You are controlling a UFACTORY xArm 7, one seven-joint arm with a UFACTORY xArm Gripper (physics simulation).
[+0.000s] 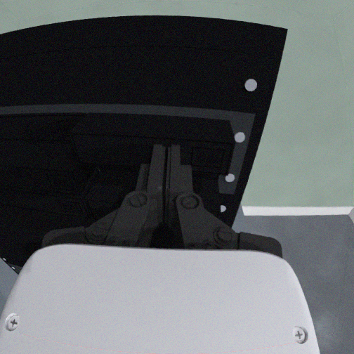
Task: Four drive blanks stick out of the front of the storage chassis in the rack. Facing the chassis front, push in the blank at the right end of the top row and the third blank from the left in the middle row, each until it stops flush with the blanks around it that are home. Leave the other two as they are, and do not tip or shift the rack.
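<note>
The storage chassis point(242, 119) shows as a grey rim along its top and right side, with a very dark front inside it. My gripper point(166, 162) is shut and empty, with its fingertips in front of the upper right part of that front. Just right of the fingertips, a faint rectangular outline marks a blank point(209, 157) at the right end of the top row. Left of the fingertips, faint edges of a dark block point(120, 149) show. Lower left, more blank outlines are barely visible. The fingers hide part of the front; contact and how far each blank sticks out cannot be told.
The black rack point(267, 65) surrounds the chassis, with several light round screw heads point(251, 85) down its right side. A pale green wall point(310, 125) stands behind, with a white skirting strip point(295, 211) and grey floor point(310, 260) at the lower right.
</note>
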